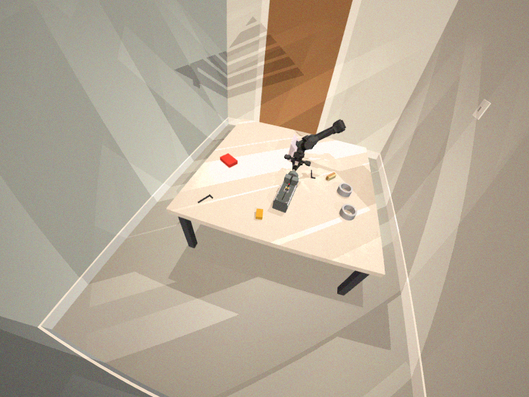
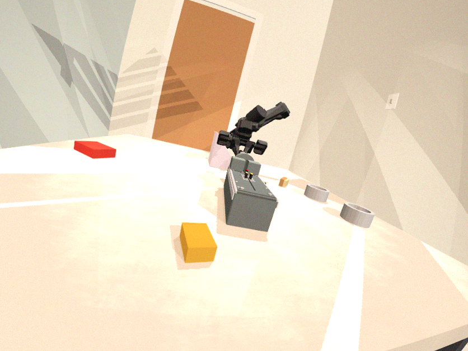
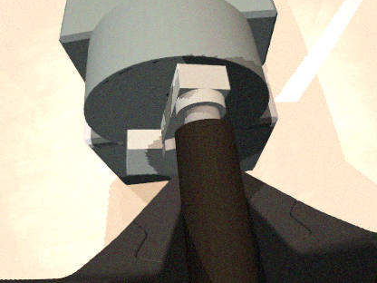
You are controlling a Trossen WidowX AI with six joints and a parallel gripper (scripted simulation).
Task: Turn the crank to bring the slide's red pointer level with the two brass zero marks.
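Now: the dark brown crank handle 30 mm above my gripper tip and 20 mm behind it. Also, from my gripper tip: red pointer: 130 mm ahead, 10 mm to the right, 10 mm below; then yellow block: 360 mm ahead, 140 mm to the right, 80 mm below; then tan block: 290 mm to the left, 150 mm behind, 80 mm below.
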